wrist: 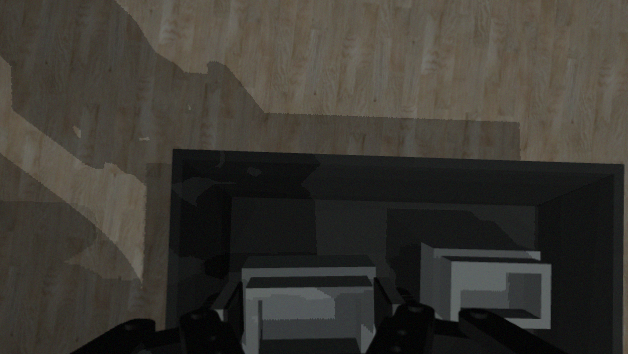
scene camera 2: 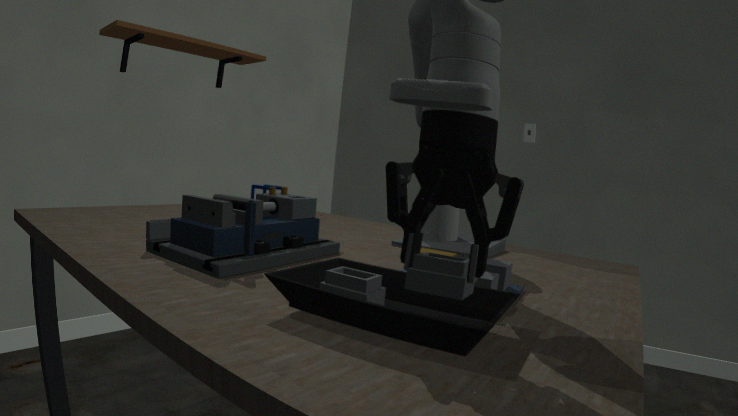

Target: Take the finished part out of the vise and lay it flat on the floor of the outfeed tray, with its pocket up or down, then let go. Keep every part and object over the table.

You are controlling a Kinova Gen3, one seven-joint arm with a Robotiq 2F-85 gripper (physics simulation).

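Frame: origin at the arm's base, x ahead, y left, z up, level; millimetres.
Seen in the pictures: gripper, fingertip midpoint: (wrist: 309, 300) (scene camera 2: 440, 275); arm's base, link origin: (scene camera 2: 437, 237).
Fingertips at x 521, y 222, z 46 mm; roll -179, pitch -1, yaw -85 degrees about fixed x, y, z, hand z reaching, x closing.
Note:
Pixels of each thing's top centre, then the offset from my fingertips to it. "spot": a spot on its surface instead.
- finished part, top centre: (wrist: 309, 326) (scene camera 2: 444, 256) 4 mm back, 0 mm left, 19 mm up
- second grey pocketed part, top centre: (wrist: 500, 295) (scene camera 2: 354, 273) 2 mm ahead, 99 mm right, 16 mm down
- vise, top centre: (scene camera 2: 248, 194) 108 mm back, 390 mm right, 36 mm up
- yellow block, top centre: (scene camera 2: 434, 252) 214 mm back, 98 mm right, 20 mm down
- grey block, top centre: (scene camera 2: 473, 272) 126 mm back, 5 mm right, 19 mm down
- blue plate, surface spot: (scene camera 2: 515, 288) spot: 231 mm back, 33 mm left, 55 mm down
The finished part (scene camera 2: 436, 284) (wrist: 310, 272) is a grey stepped block with its pocket up. My gripper (scene camera 2: 442, 266) (wrist: 309, 300) is shut on it, one finger at each end. The part looks level and is low inside the black outfeed tray (scene camera 2: 382, 320) (wrist: 425, 180), below its rim line. Whether its underside touches the tray floor cannot be told. A second grey pocketed part (scene camera 2: 356, 283) (wrist: 470, 275) stands in the tray, pocket up, beside the held part with a gap between them. The vise (scene camera 2: 279, 235) stands at the left in the scene view, its jaws without a part.
Behind the tray are a yellow block (scene camera 2: 439, 253), partly hidden, and a grey block (scene camera 2: 496, 273) by a blue plate (scene camera 2: 515, 288). The tray's sloping walls surround both parts. A wooden shelf (scene camera 2: 186, 45) hangs on the wall, far from the arm.

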